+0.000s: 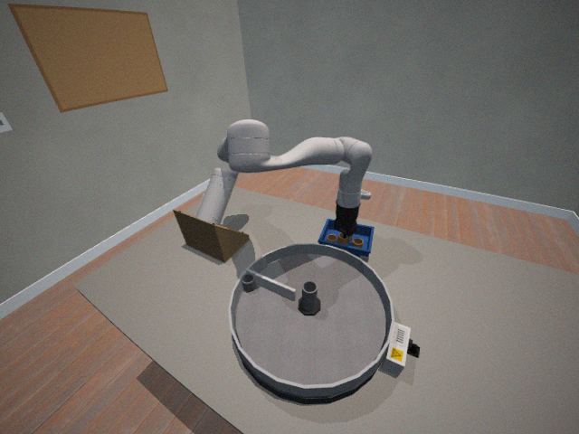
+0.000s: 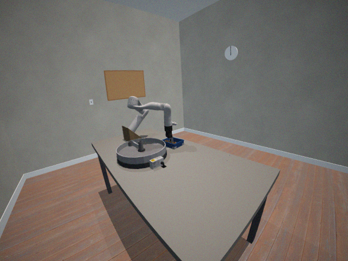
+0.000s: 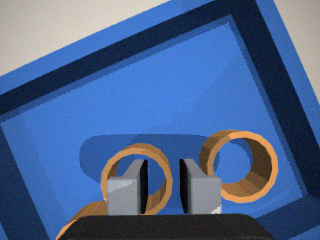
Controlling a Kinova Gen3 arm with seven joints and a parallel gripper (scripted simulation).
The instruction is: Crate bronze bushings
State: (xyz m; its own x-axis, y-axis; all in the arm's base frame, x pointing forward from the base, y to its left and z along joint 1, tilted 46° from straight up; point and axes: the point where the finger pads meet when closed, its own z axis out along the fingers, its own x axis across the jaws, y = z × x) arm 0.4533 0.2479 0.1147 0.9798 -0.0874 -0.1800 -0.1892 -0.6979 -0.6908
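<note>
The blue crate is 2 cm below my hand, 1 cm to the left of it and 1 cm behind it. From my hand the other things lie so: round grey turning table 33 cm to the right, 2 cm ahead, 1 cm above.
</note>
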